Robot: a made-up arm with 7 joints. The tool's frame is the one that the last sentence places.
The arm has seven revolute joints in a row. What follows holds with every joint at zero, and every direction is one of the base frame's.
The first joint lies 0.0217 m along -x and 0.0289 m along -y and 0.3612 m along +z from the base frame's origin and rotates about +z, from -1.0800 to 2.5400 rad.
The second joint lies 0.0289 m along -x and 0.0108 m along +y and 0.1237 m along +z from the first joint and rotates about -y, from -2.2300 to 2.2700 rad.
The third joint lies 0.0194 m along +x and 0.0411 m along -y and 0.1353 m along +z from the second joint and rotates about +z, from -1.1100 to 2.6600 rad.
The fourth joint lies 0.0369 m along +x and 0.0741 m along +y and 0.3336 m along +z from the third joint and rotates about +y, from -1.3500 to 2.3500 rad.
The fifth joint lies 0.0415 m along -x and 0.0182 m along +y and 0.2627 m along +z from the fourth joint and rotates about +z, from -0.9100 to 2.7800 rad.
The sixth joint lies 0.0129 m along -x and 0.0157 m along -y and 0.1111 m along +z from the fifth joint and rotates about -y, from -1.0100 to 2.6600 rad.
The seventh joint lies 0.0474 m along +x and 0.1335 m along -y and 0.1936 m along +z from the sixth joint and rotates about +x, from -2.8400 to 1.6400 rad.
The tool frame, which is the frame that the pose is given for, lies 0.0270 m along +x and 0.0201 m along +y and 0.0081 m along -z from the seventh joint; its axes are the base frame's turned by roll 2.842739, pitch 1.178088 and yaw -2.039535 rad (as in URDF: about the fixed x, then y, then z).
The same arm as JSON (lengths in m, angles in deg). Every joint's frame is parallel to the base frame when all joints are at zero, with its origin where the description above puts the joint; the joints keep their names.
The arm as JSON. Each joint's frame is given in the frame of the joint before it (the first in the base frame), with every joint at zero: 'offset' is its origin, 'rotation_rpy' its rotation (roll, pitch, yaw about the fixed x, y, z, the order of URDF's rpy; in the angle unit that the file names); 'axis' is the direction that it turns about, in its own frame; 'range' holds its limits. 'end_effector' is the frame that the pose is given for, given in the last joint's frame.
{"length_unit": "m", "angle_unit": "deg", "chain": [{"id": "joint 1", "offset": [-0.0217, -0.0289, 0.3612], "rotation_rpy": [0.0, 0.0, 0.0], "axis": [0.0, 0.0, 1.0], "range": [-61.88, 145.53]}, {"id": "joint 2", "offset": [-0.0289, 0.0108, 0.1237], "rotation_rpy": [0.0, 0.0, 0.0], "axis": [0.0, -1.0, 0.0], "range": [-127.77, 130.06]}, {"id": "joint 3", "offset": [0.0194, -0.0411, 0.1353], "rotation_rpy": [0.0, 0.0, 0.0], "axis": [0.0, 0.0, 1.0], "range": [-63.6, 152.41]}, {"id": "joint 4", "offset": [0.0369, 0.0741, 0.3336], "rotation_rpy": [0.0, 0.0, 0.0], "axis": [0.0, 1.0, 0.0], "range": [-77.35, 134.65]}, {"id": "joint 5", "offset": [-0.0415, 0.0182, 0.2627], "rotation_rpy": [0.0, 0.0, 0.0], "axis": [0.0, 0.0, 1.0], "range": [-52.14, 159.28]}, {"id": "joint 6", "offset": [-0.0129, -0.0157, 0.1111], "rotation_rpy": [0.0, 0.0, 0.0], "axis": [0.0, -1.0, 0.0], "range": [-57.87, 152.41]}, {"id": "joint 7", "offset": [0.0474, -0.1335, 0.1936], "rotation_rpy": [0.0, 0.0, 0.0], "axis": [1.0, 0.0, 0.0], "range": [-162.72, 93.97]}], "end_effector": {"offset": [0.027, 0.0201, -0.0081], "rotation_rpy": [162.88, 67.5, -116.86]}}
